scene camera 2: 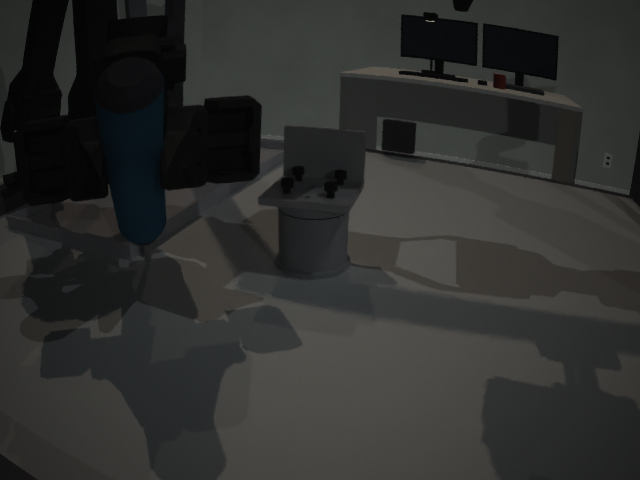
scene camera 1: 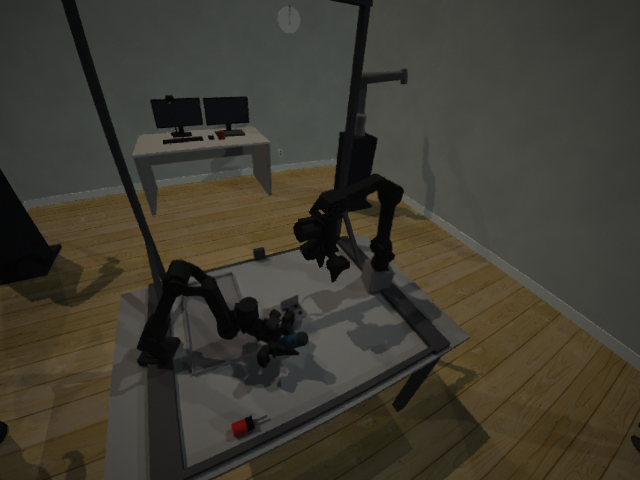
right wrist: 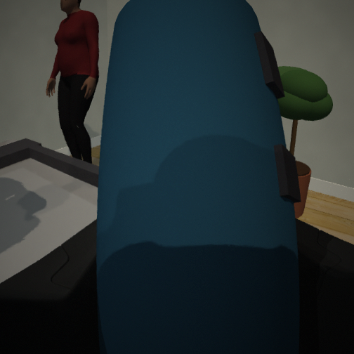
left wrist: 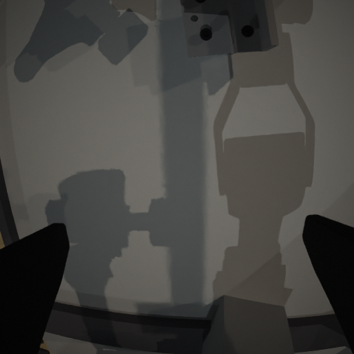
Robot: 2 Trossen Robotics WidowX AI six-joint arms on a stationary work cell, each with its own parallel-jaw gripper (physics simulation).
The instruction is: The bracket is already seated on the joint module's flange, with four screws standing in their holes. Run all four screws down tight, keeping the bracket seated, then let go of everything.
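Places are measured from the left arm's base along level axes (x back, y left, z down), in centimetres.
Pixels of known places: left gripper, fingertip midpoint: (scene camera 1: 326, 274); right gripper, fingertip midpoint: (scene camera 2: 133, 182) (scene camera 1: 301, 348); left arm's base at its link origin: (scene camera 1: 379, 266); right arm's base at its link origin: (scene camera 1: 158, 349).
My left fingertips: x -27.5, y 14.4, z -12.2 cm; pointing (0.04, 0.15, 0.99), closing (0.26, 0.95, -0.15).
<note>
For each thing: its top centre in the pictures, then the offset to it from my left fingertips. "*": a spot on its surface instead.
- upright grey joint module at its top centre: (scene camera 2: 313, 190) dx -11.1, dy +1.3, dz +17.0 cm
- front left screw at its top centre: (scene camera 2: 287, 178) dx -12.1, dy +3.5, dz +15.7 cm
- front right screw at its top centre: (scene camera 2: 331, 182) dx -8.8, dy +2.2, dz +15.7 cm
- back right screw at its top centre: (scene camera 2: 340, 171) dx -10.1, dy -1.1, dz +15.7 cm
- blue screwdriver at a spot on its surface: (scene camera 2: 136, 180) * dx -12.7, dy +17.5, dz +12.3 cm
- red screwdriver at its top centre: (scene camera 1: 249, 421) dx -27.1, dy +34.3, dz +20.0 cm
- small dark block at its top centre: (scene camera 2: 399, 120) (scene camera 1: 258, 249) dx -23.6, dy -38.4, dz +17.7 cm
The bracket (scene camera 1: 290, 303) (scene camera 2: 324, 152) (left wrist: 210, 46) sits on the upright grey joint module (scene camera 2: 313, 240). Screws stand in it, among them a front left screw (scene camera 2: 286, 183), a front right screw (scene camera 2: 330, 188) and a back right screw (scene camera 2: 340, 175); their black heads are above the plate. My right gripper (scene camera 1: 287, 338) (scene camera 2: 135, 149) is shut on a blue screwdriver (scene camera 1: 297, 339) (scene camera 2: 136, 180) (right wrist: 200, 150), left of the module in scene camera 2, shank downward and apart from the screws. My left gripper (scene camera 1: 329, 262) (left wrist: 188, 233) is open and empty, above the table, apart from the bracket.
A red screwdriver (scene camera 1: 241, 426) lies near the table's front edge in scene camera 1. A shallow tray (scene camera 1: 236, 285) (scene camera 2: 62, 232) lies beside the right arm. A small dark block (scene camera 1: 258, 253) is at the far table edge. Raised dark rails border the table.
</note>
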